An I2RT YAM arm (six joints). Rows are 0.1 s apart.
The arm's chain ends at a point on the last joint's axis. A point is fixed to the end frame.
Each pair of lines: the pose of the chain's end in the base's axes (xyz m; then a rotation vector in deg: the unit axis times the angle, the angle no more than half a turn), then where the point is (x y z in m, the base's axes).
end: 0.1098 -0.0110 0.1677 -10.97 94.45 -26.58
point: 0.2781 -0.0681 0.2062
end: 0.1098 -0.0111 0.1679 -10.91 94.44 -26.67
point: 0.2780 -0.0685 0.2064
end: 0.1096 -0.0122 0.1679 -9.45 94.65 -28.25
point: 0.2758 -0.0750 0.2068
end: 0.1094 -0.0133 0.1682 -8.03 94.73 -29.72
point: 0.2734 -0.0812 0.2077
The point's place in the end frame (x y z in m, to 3 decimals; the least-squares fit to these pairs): -0.036 -0.043 0.173
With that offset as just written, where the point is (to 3 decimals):
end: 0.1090 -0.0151 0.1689 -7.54 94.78 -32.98
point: 0.270 -0.088 0.210
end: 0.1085 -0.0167 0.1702 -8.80 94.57 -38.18
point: 0.267 -0.093 0.215
